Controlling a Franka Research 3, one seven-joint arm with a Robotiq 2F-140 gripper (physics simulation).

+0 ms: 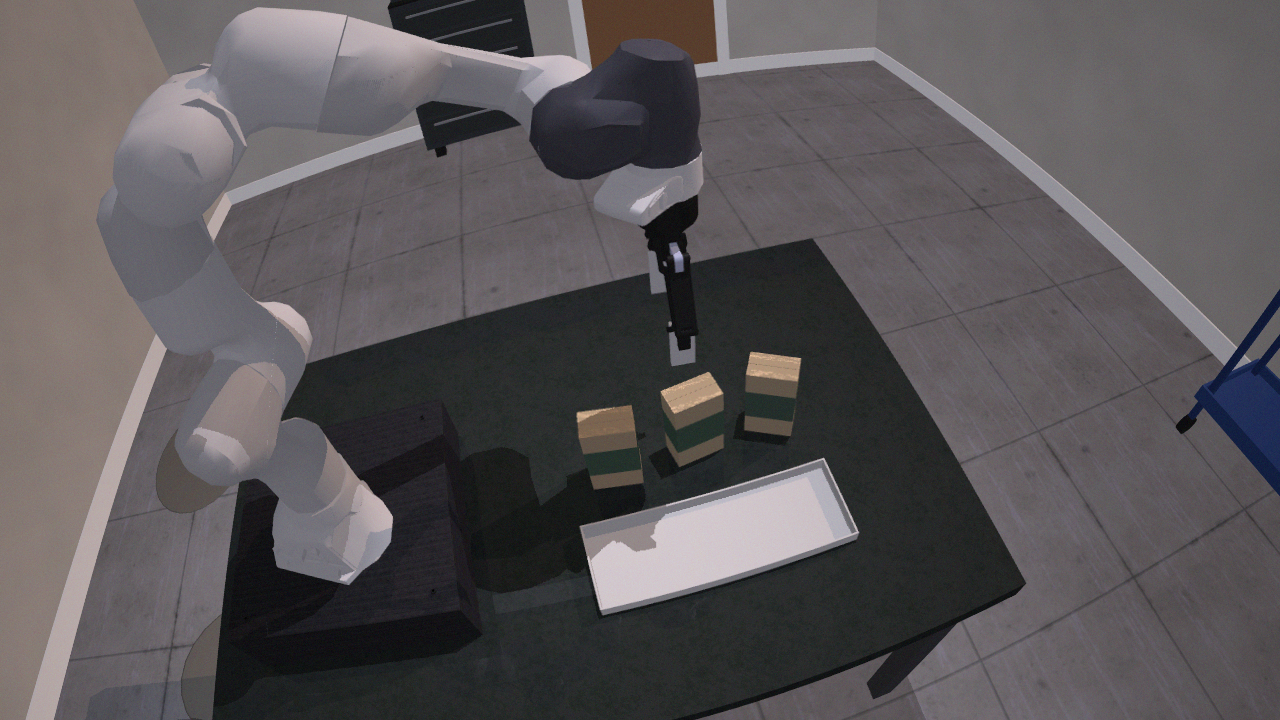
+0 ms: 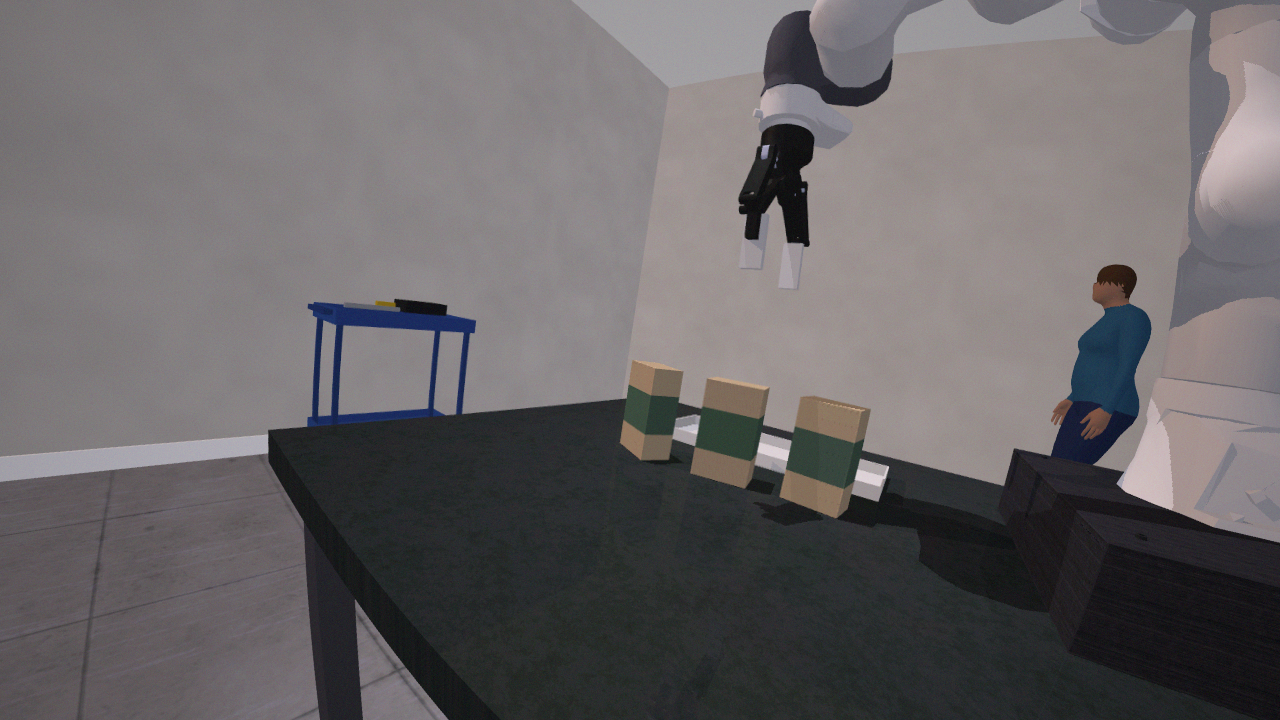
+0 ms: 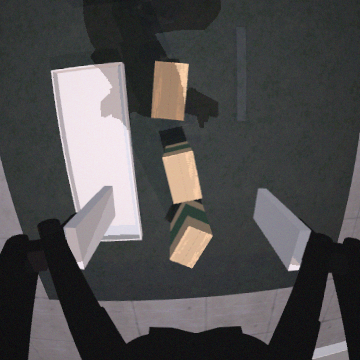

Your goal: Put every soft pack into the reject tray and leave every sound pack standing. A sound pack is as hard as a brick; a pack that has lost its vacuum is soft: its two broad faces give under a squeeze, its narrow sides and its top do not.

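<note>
Three tan packs with green bands stand upright in a row: the one nearest the robot base [image 1: 611, 458] [image 2: 823, 456] [image 3: 170, 91], the middle one [image 1: 694, 429] [image 2: 729, 432] [image 3: 182, 176], turned a little, and the far one [image 1: 771, 406] [image 2: 651, 410] [image 3: 191, 246]. Their looks do not tell soft from sound. The white reject tray [image 1: 716, 548] [image 2: 870, 483] [image 3: 100, 150] lies beside the row, with no pack in it. My gripper [image 1: 669, 313] [image 2: 771, 261] [image 3: 184, 202] is open and empty, high above the table, apart from all the packs.
The dark table [image 1: 528, 367] [image 2: 537, 555] carries the packs and tray. The black base block [image 1: 429, 501] [image 2: 1163, 573] stands at the robot's end. A blue cart [image 1: 1253, 402] [image 2: 393, 320] and a person [image 2: 1112, 358] are beyond the table.
</note>
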